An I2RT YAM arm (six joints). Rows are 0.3 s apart.
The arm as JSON. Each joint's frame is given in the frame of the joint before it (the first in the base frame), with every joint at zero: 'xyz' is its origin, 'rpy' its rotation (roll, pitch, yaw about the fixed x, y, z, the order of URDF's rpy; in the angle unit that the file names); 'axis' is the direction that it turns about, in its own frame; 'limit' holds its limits. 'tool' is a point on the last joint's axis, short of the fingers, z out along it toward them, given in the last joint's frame.
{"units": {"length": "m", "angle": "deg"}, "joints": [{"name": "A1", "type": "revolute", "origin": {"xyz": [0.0, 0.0, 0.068], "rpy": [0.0, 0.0, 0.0]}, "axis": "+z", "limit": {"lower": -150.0, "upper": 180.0}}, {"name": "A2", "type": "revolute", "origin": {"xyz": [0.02, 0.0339, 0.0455], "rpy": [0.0, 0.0, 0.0]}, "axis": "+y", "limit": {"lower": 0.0, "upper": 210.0}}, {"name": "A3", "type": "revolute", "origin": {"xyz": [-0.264, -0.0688, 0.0], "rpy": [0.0, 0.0, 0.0]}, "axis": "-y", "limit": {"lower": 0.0, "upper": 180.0}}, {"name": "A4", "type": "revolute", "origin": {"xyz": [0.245, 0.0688, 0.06], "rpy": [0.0, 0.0, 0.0]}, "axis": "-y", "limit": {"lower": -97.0, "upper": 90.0}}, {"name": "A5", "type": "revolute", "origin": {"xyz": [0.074, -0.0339, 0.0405], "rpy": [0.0, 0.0, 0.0]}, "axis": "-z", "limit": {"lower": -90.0, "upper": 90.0}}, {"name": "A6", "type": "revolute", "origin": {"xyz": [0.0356, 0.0, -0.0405], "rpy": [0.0, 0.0, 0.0]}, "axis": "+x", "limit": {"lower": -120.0, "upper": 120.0}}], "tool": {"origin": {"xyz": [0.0, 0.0, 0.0], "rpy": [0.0, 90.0, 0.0]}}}
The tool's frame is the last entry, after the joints.
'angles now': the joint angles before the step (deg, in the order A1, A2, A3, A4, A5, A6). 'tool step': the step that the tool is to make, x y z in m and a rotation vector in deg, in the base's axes. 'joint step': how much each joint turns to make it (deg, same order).
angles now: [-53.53, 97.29, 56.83, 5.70, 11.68, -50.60]
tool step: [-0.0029, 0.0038, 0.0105, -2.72, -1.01, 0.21]
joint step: [0.02, -2.21, -1.02, 1.76, 0.28, -0.80]
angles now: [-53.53, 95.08, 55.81, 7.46, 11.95, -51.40]
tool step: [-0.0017, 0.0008, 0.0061, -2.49, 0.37, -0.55]
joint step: [-0.01, -0.99, -0.42, 1.49, 1.37, -1.28]
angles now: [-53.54, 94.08, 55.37, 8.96, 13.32, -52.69]
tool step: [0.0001, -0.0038, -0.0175, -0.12, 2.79, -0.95]
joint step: [-0.17, 2.59, -1.14, 2.58, 1.85, -1.66]
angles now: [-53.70, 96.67, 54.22, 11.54, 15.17, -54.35]
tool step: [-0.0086, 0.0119, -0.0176, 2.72, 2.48, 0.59]
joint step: [-0.01, -0.85, -4.12, -0.21, -0.30, -0.67]
